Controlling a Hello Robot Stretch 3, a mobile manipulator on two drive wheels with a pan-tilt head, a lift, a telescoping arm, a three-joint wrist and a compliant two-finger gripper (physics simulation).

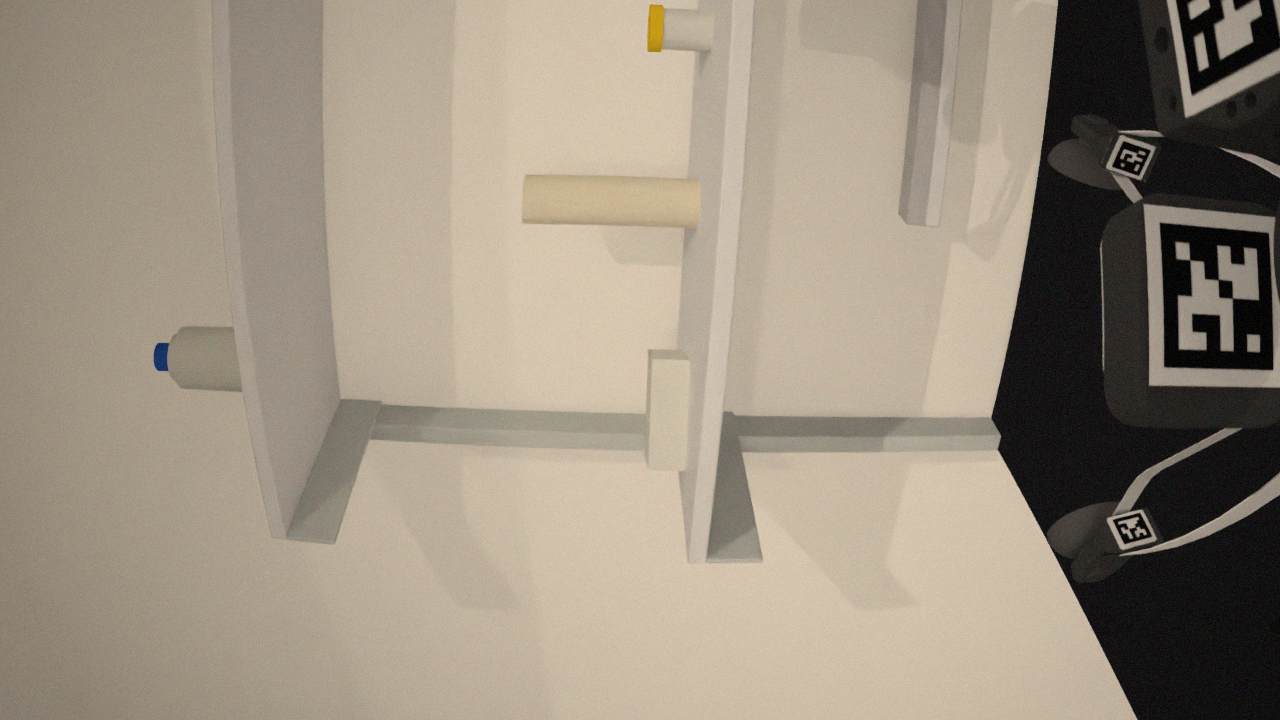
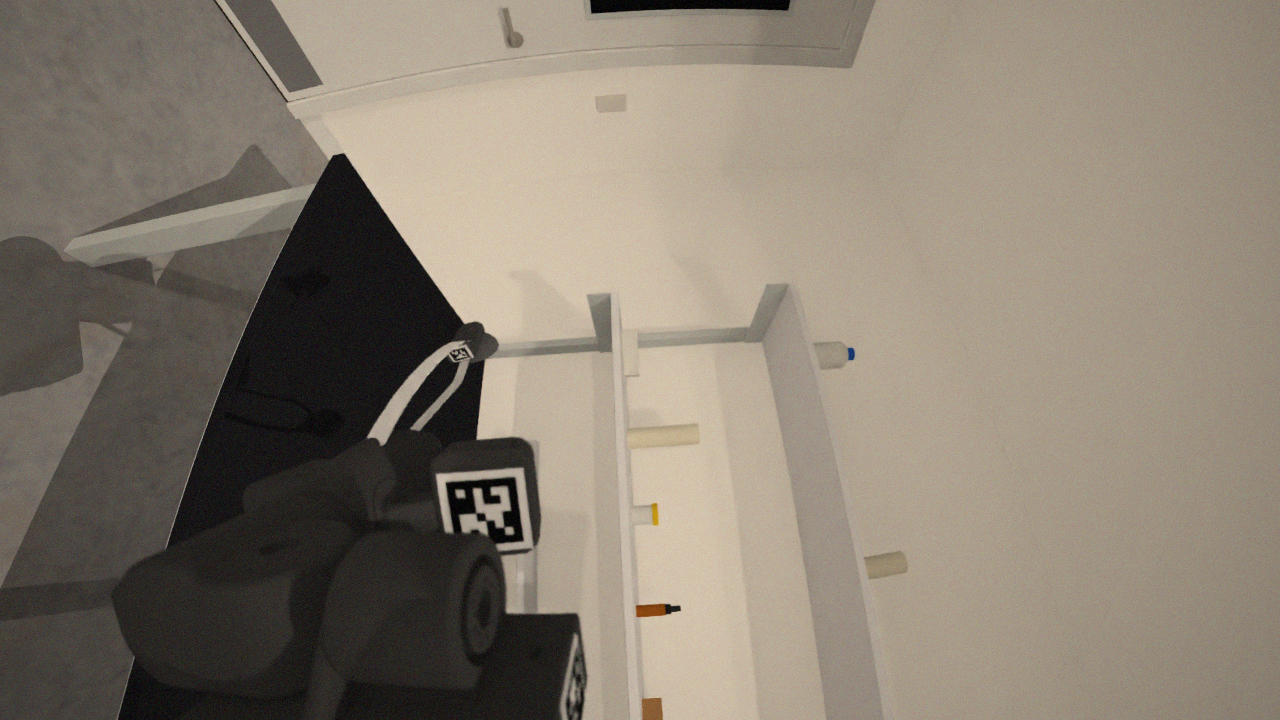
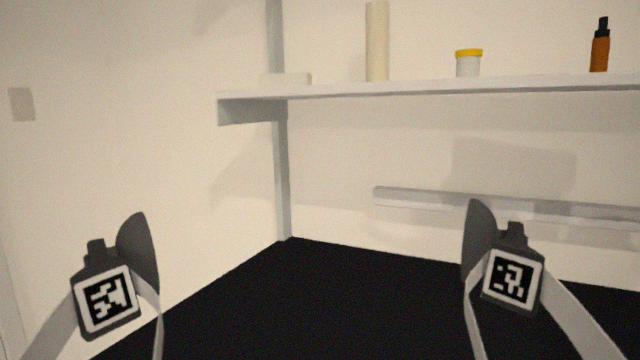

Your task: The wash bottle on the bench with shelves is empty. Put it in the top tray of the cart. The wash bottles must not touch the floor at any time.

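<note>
My gripper is open and empty, its fingers wide apart over the black bench top. It is below the level of the lower shelf. On that shelf stands a small orange bottle with a black top. A white bottle with a blue cap stands on the upper shelf. I cannot tell whether either is the wash bottle. The cart does not show.
A cream cylinder, a yellow-lidded jar and a pale box are on the lower shelf. A grey rail runs along the wall below it. Walls meet at the bench's end.
</note>
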